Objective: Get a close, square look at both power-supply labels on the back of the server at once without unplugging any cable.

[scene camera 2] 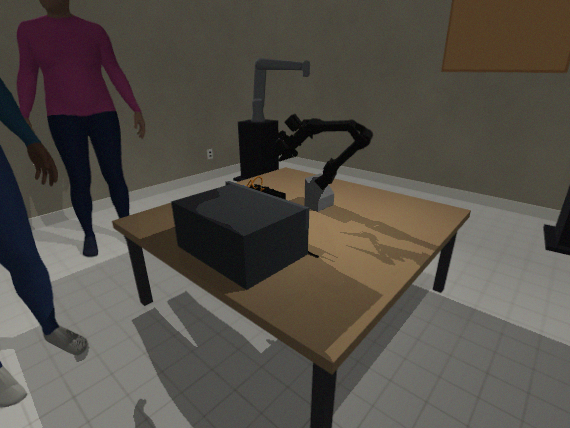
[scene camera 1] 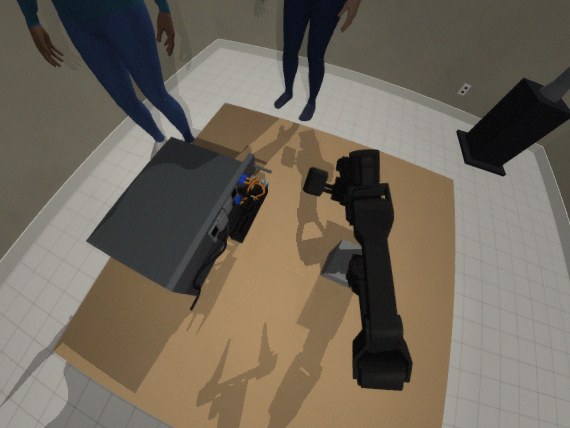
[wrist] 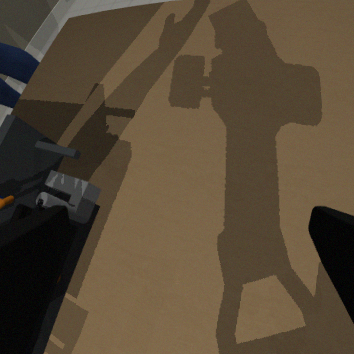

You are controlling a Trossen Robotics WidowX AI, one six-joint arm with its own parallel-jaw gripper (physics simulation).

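Places are measured from the arm's base along level axes (x ahead, y left, z up), in centimetres.
Where they show: gripper, between the fingertips: (scene camera 2: 275,159) (scene camera 1: 323,182) (wrist: 192,219); arm's base, origin of its link: (scene camera 2: 321,183) (scene camera 1: 360,264).
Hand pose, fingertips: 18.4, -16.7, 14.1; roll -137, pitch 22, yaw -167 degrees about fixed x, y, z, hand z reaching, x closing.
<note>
Each offset is from my fingertips to the top centre of the thing, as dx, dy, dz. "spot": to the spot under its first point. Level surfaces: height alone.
The dark grey server (scene camera 1: 160,212) (scene camera 2: 241,229) lies on the left of the wooden table @[dz -26.3] (scene camera 1: 275,340) (scene camera 2: 402,229). Its back face @[spot: +21.6, +10.0, -6.3] (scene camera 1: 242,204) carries orange cables @[spot: +19.3, +3.7, -7.9] (scene camera 1: 256,191), blue plugs @[+25.6, +1.4, -7.0] (scene camera 1: 242,180) and a black cable @[spot: +28.2, +28.2, -15.5] (scene camera 1: 207,263). My gripper (scene camera 1: 361,163) (scene camera 2: 283,146) (wrist: 192,219) is open and empty. It hangs above the table to the right of the server's back and points down. In the wrist view only the corner of the server's back @[spot: +19.6, -3.3, -14.1] (wrist: 71,194) shows at the left edge, with an orange cable end @[spot: +19.3, +0.0, -5.9] (wrist: 5,201).
My arm rises from a grey pedestal (scene camera 1: 336,259) (scene camera 2: 317,195) mid-table. Two people (scene camera 1: 135,85) (scene camera 1: 309,55) stand beyond the far table edge; one shows in scene camera 2 (scene camera 2: 96,106). A black cabinet (scene camera 2: 258,149) (scene camera 1: 483,144) stands behind the table.
</note>
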